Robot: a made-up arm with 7 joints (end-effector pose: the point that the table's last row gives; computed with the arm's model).
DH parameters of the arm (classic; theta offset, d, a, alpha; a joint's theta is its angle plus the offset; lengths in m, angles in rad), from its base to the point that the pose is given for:
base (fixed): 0 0.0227 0.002 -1.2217
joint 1: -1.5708 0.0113 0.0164 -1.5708
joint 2: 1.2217 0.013 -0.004 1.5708
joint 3: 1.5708 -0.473 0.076 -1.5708
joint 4: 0 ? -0.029 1.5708
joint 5: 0 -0.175 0.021 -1.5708
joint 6: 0 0.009 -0.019 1.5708
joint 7: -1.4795 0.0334 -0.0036 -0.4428
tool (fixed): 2.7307 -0.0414 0 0
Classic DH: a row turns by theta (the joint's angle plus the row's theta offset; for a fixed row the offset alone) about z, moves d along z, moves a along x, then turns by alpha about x.
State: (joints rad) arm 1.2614 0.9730 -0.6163 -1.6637 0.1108 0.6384 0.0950
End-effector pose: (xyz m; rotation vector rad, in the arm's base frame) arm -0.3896 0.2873 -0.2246 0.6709 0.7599 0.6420
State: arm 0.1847 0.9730 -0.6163 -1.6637 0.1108 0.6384 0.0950
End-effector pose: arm 0.1074 0.3458 -0.3853 0.3849 -0.2986 0.5455
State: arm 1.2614 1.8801 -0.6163 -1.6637 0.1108 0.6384 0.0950
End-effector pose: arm -0.0798 0.5534 -0.0223 1.2533 0.5974 -0.1075
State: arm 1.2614 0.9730 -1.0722 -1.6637 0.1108 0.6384 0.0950
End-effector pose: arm -0.4516 0.2140 -0.1782 0.4470 1.1047 0.3859
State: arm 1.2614 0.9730 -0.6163 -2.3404 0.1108 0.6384 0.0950
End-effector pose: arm -0.3067 0.2230 -0.2029 0.0627 0.4279 0.6829
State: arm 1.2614 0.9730 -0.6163 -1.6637 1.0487 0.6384 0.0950
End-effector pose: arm -0.3990 0.2783 -0.2228 0.3535 1.2498 1.4247
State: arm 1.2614 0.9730 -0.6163 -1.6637 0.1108 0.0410 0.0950
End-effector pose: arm -0.3939 0.2857 -0.2461 0.1640 0.4227 0.7196
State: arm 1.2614 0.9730 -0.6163 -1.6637 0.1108 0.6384 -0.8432
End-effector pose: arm -0.3767 0.2951 -0.2308 0.5238 0.6723 -0.3135
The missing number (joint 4, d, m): -0.024
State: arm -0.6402 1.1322 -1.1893 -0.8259 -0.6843 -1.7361 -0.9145
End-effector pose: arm 0.4018 0.4039 -0.2643 -0.5585 -1.1446 -1.8832
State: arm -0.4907 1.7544 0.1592 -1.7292 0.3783 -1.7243 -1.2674
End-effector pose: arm 0.2493 0.3959 0.3063 0.0389 2.1714 1.2075
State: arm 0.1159 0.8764 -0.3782 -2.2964 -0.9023 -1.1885 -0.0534
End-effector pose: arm 0.1905 0.2071 -0.2838 -0.8356 -1.6342 -1.4921
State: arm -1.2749 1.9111 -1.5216 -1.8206 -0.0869 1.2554 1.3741
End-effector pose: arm 0.2043 0.4602 0.1149 0.4432 -1.5471 1.4783
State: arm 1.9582 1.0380 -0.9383 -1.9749 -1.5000 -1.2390 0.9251
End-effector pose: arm -0.4824 0.0724 0.0915 -1.4558 1.1314 0.1527
